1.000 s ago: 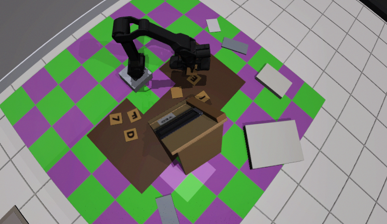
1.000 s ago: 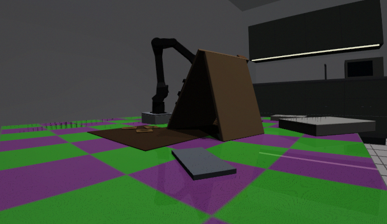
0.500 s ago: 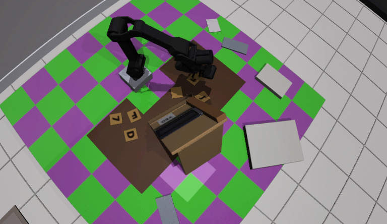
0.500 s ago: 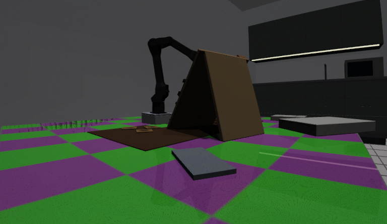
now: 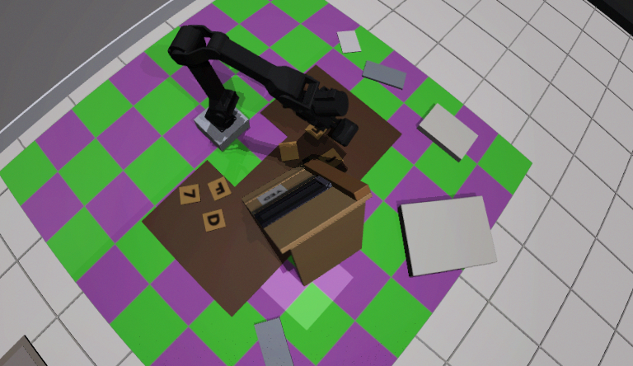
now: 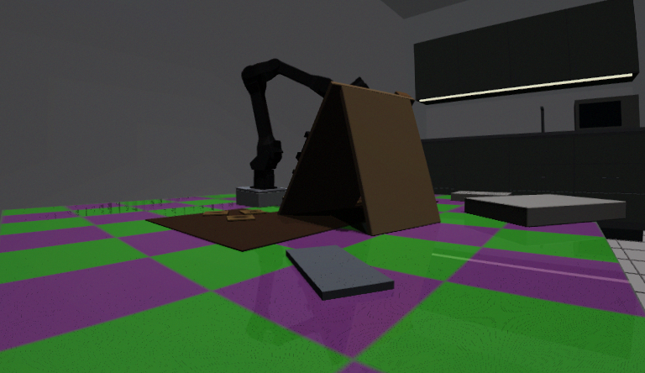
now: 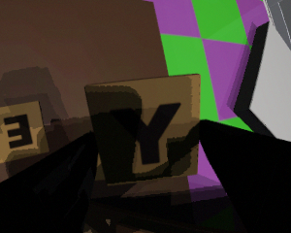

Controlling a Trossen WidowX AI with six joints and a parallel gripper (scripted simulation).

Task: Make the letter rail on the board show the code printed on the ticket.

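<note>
The white ticket is 25 cm to the right of my gripper tip, 7 cm below it and 3 cm behind it. From my gripper tip the other things lie so: brown mat (17 cm to the right, 14 cm below, 11 cm behind); letter tile (right at my gripper tip); pale card (38 cm to the left, 24 cm behind, 14 cm below).
</note>
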